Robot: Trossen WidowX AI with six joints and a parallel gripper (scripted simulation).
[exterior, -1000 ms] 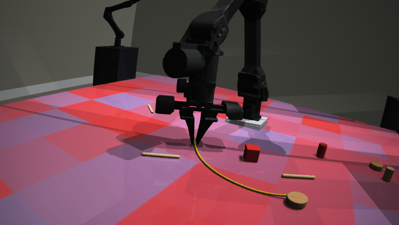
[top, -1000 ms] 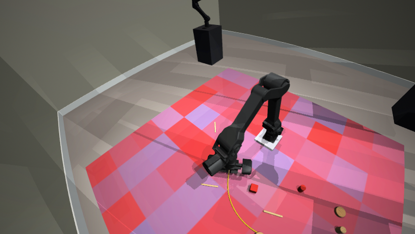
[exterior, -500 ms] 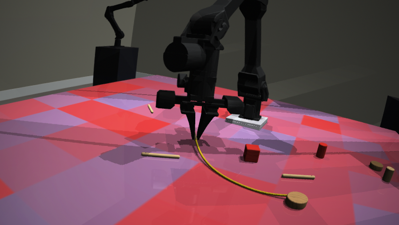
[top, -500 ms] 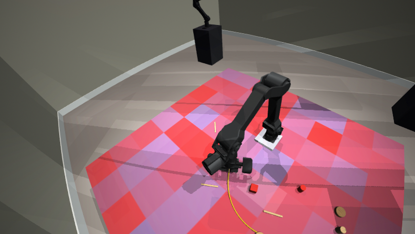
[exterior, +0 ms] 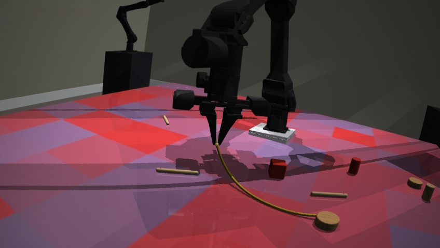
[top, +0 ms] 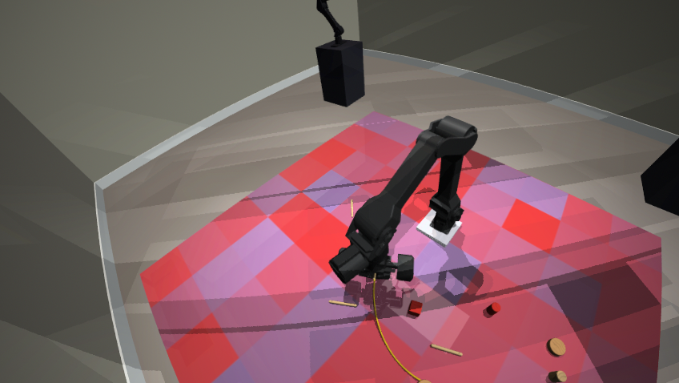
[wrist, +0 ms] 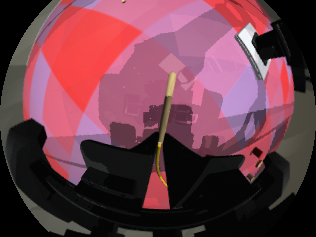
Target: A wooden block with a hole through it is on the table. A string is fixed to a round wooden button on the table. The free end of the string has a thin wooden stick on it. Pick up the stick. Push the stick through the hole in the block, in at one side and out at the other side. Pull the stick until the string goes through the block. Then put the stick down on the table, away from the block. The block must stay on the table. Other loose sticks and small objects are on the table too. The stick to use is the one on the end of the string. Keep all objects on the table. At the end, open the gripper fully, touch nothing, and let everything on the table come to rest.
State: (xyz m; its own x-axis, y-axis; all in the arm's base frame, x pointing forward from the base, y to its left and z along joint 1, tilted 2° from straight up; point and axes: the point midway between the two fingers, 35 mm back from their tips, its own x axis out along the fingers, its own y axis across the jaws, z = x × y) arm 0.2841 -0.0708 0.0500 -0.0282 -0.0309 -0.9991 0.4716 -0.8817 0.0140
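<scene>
Now: gripper tip 130 mm to the right of the red block and 20 mm above it. Round my gripper tip: red cylinder (110 mm behind, 300 mm to the left, 20 mm below); thin wooden stick (10 mm behind, 10 mm to the right); round wooden button (150 mm ahead, 250 mm to the left, 30 mm below).
</scene>
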